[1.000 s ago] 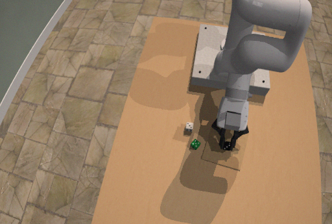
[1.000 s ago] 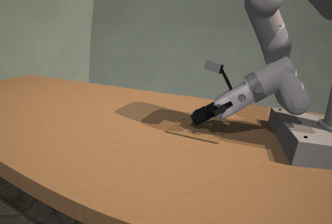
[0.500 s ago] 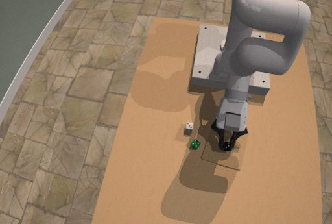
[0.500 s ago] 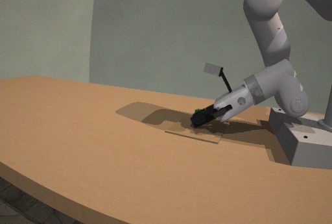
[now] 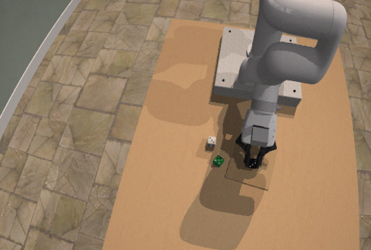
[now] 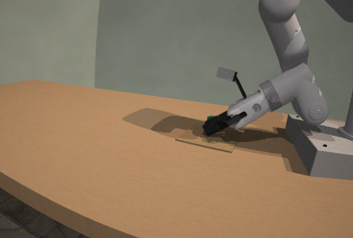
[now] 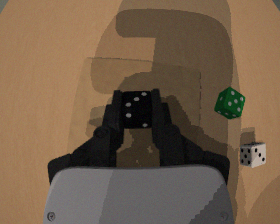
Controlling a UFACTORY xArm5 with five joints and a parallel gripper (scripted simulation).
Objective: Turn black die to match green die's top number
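The black die lies 10 mm below my hand and 10 mm ahead of it. Round my hand: tan mat: 30 mm below; green die: 100 mm to the right, 30 mm ahead, 20 mm below; white die: 140 mm to the right, 20 mm below, 20 mm behind.
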